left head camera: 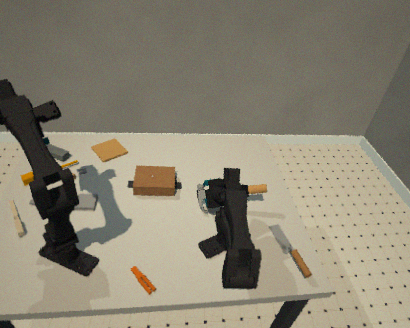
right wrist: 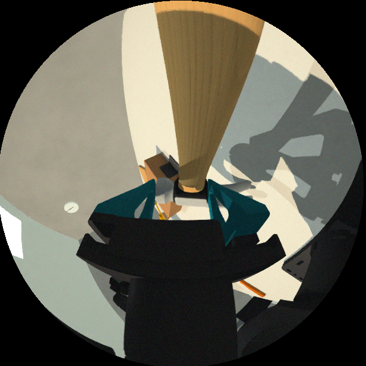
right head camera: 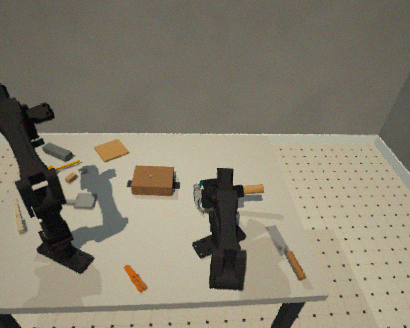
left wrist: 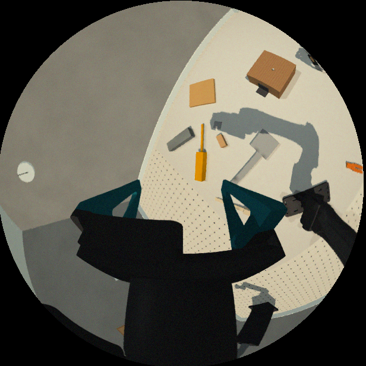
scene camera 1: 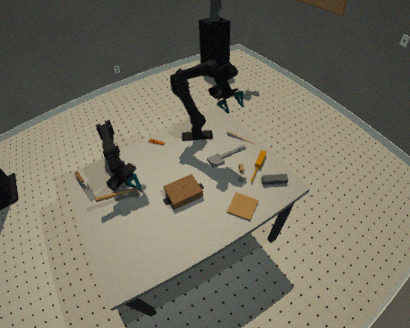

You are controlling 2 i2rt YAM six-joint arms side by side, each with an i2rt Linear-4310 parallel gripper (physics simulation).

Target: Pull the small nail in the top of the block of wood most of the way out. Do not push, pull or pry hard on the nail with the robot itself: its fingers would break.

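Where they show: left gripper, fingertip midpoint: [right head camera: 34, 132] [scene camera 1: 235, 110]; right gripper, fingertip midpoint: [left head camera: 204, 191] [right head camera: 201, 191] [scene camera 1: 139, 188]; left arm's base, origin of the base link: [left head camera: 69, 257] [right head camera: 65, 255] [scene camera 1: 197, 136]; right arm's base, origin of the base link: [left head camera: 224, 241].
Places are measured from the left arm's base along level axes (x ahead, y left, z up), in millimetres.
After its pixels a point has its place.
The brown wood block [left head camera: 154, 187] {x 384, y -122, z 49 mm} [right head camera: 152, 187] {x 385, y -124, z 48 mm} [scene camera 1: 184, 191] {x 462, y -84, z 53 mm} [left wrist: 280, 75] lies mid-table with dark pieces at both ends. The small nail [left head camera: 152, 176] {x 429, y -89, z 59 mm} [right head camera: 151, 176] {x 428, y -88, z 59 mm} [left wrist: 273, 69] shows as a light dot on its top; its height cannot be told. My right gripper [right wrist: 181, 183] is shut on the claw hammer [left head camera: 257, 189] {x 501, y -514, z 111 mm} [right head camera: 254, 189] {x 502, y -515, z 112 mm} [scene camera 1: 115, 194] {x 489, y -440, z 101 mm} [right wrist: 207, 75] at its head end. In the left head camera the hammer is right of the block, apart from it, with its wooden handle pointing right; the arm hides part of it. My left gripper [scene camera 1: 235, 107] {x 186, y 205, z 336 mm} [left wrist: 181, 184] is open and empty, raised high, far from the block.
A tan square [left head camera: 110, 150] {x 543, y 197, z 12 mm} [scene camera 1: 243, 206] {x 555, y 210, z 12 mm}, grey bar [scene camera 1: 274, 179] {x 419, y 404, z 34 mm}, yellow screwdriver [scene camera 1: 260, 159] {x 267, y 356, z 32 mm} [left wrist: 200, 166], small wooden piece [left wrist: 221, 140] and grey flat-headed tool [left wrist: 264, 145] lie on the left arm's side. An orange clip [left head camera: 143, 280] {x 24, y -272, z 10 mm} lies near the front; a wooden-handled blade tool [left head camera: 301, 263] {x 290, y -740, z 38 mm} lies front right.
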